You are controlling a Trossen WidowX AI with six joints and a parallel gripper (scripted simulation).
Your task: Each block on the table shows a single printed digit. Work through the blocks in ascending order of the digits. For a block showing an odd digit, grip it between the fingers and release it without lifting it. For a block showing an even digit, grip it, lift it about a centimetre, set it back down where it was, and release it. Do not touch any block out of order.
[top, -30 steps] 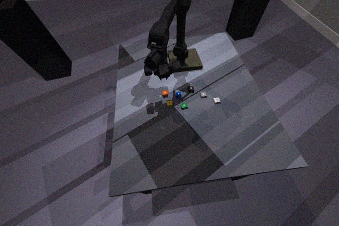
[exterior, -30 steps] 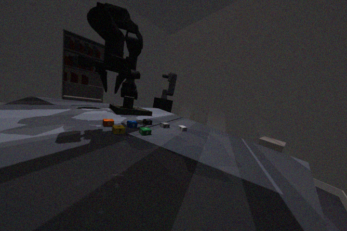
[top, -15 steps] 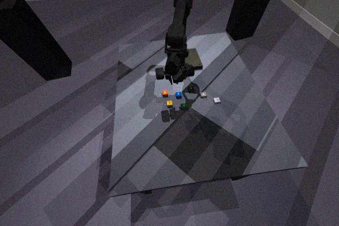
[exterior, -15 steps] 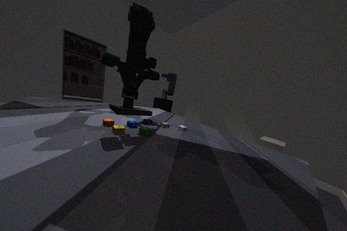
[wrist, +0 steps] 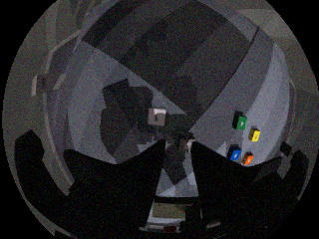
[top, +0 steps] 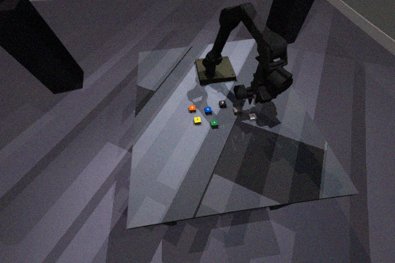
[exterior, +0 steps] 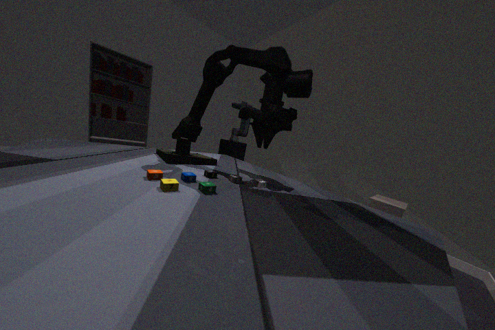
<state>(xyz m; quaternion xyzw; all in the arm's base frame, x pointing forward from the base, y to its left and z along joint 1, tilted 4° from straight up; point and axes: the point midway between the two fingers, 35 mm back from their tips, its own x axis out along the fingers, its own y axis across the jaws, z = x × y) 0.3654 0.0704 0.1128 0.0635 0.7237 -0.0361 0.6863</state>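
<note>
Right now my gripper tip is 120 mm above the white block and 30 mm to the right of it. Also, from my gripper tip: grey block (120 mm below, 70 mm behind, 30 mm to the right); then green block (170 mm to the right, 120 mm below, 20 mm behind); then dark block (130 mm behind, 120 mm below, 80 mm to the right).
</note>
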